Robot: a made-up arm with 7 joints. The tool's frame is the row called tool.
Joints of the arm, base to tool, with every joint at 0 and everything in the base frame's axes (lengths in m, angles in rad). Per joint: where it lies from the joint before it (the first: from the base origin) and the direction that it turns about. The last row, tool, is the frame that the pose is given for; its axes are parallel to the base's.
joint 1: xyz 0 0 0 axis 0 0.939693 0.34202
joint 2: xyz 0 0 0 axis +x
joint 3: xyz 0 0 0 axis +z
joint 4: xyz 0.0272 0 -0.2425 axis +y
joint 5: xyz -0.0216 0 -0.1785 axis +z
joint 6: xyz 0 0 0 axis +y
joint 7: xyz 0 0 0 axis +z
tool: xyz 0 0 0
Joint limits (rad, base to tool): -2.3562..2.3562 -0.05..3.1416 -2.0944..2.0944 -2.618..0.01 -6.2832..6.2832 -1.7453..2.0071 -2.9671..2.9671
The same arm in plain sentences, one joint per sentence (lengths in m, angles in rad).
The arm has seven revolute joints in a row. What follows holds with every joint at zero, and every direction is one of the base frame's. The first joint sits at the same point as the base frame's origin and turns about the direction (0, 0.9397, 0.342), from -2.3562 to 2.3562 rad. The second joint sits at the same point as the first joint and turns about +x, from -0.0500 to 3.1416 rad. The third joint sits at the same point as the second joint and turns about +z, from -2.0944 to 2.0944 rad. The fourth joint sits 0.0272 m along +x and 0.2425 m along -z from the third joint and turns about +y, from -2.6180 to 0.0100 rad. The fifth joint sits 0.0216 m along -x and 0.1785 m along -z from the fourth joint and turns about +z, from -6.2832 to 6.2832 rad. The sixth joint sits at the same point as the fifth joint and turns about +y, from -1.7453 to 2.0071 rad. The seventh joint sits at the same point as the sixth joint and turns about +z, from -2.9671 to 2.9671 rad. The tool frame, which is the frame that the pose is given for, sits at the same point as the seventh joint; its axes are parallel to the base frame's.
